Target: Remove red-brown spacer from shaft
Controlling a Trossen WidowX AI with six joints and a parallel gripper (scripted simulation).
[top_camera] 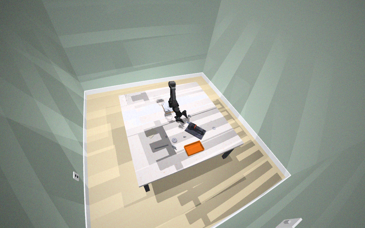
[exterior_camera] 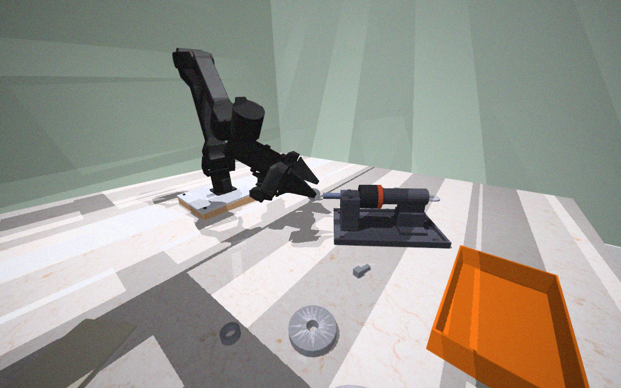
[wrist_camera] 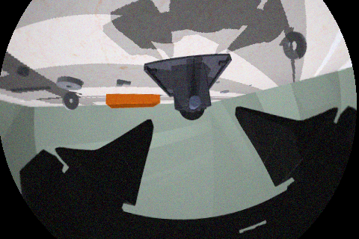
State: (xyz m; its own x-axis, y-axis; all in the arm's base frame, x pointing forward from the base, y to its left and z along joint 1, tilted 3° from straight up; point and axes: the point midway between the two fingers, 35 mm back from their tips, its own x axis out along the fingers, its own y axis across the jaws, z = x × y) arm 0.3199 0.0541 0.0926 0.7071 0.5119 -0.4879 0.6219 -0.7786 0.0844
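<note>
The grey-blue shaft is 7 cm ahead of my gripper tip, 6 cm to the left of it and 2 cm below it. From my gripper tip the other things lie so: orange tray (34 cm ahead, 9 cm below, 2 cm to the right); then pale yellow sheet (43 cm to the right, 9 cm below).
</note>
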